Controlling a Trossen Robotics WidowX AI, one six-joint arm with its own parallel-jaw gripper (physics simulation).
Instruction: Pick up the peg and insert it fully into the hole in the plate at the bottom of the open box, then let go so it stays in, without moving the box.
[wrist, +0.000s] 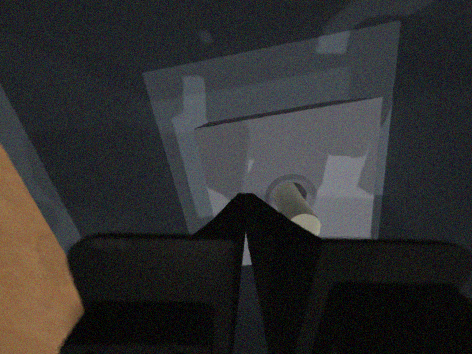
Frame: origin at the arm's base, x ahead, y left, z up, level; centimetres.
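Where they show: gripper, fingertip midpoint: (244, 200).
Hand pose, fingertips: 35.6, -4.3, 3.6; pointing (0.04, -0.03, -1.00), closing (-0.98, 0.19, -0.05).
Observation:
After its pixels a point has its place, as x, y, z.
The pale yellow peg (297, 203) {33.2, -5.0, 5.7} stands tilted in the ringed hole (301, 190) {32.2, -4.0, 2.5} of the grey plate (285, 135) {33.1, -7.6, 3.6}, with its round end leaning toward the gripper. A dark gap shows in the hole beside the peg. The plate lies at the bottom of the open box (100, 120) {41.7, -9.7, 4.3}, whose dark walls surround it. My gripper (244, 200) {35.6, -4.3, 3.6} is shut with nothing between its fingertips. The tips show just left of the peg, and the right finger hides a little of the peg's lower end and part of the plate.
The box's dark blue-grey walls rise on the left, at the top and on the right (430, 140) {24.6, -5.9, 1.9}. A lighter wall edge (37, 170) {41.9, -8.4, 7.6} runs down the left side. A brown wooden surface (30, 260) {59.9, 2.7, -2.2} shows beyond it at the lower left.

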